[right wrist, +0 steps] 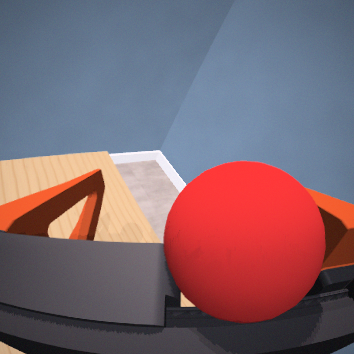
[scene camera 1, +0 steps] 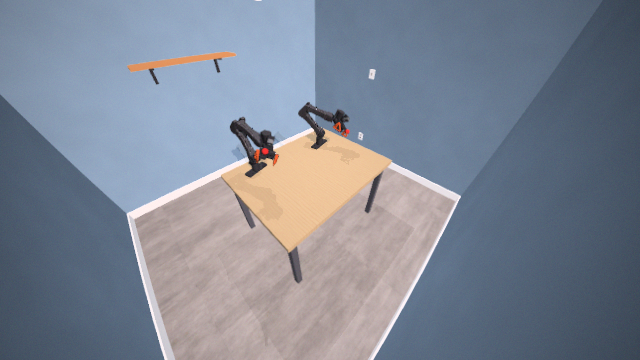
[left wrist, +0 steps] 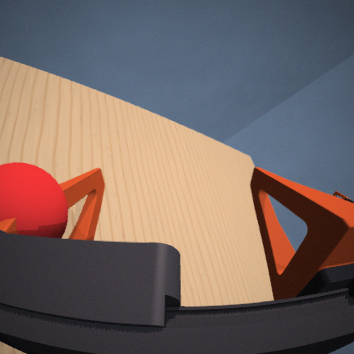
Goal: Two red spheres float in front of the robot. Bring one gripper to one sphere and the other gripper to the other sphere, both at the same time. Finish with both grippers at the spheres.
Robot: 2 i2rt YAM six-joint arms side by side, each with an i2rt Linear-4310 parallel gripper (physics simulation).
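One red sphere is at the left gripper, which is open and empty. In the left wrist view this sphere overlaps the finger at the picture's left, and parts of that finger show on both sides of it. It is off to the side of the gap between the fingers. The other red sphere is at the right gripper, also open. In the right wrist view it looks large and close to the camera, right of the gap's middle, and hides the tip of the finger at the picture's right.
Both arms stand on the far side of the wooden table, with their grippers above it. An orange shelf is on the wall at the upper left. Part of the right arm's orange finger shows at the left wrist view's right edge.
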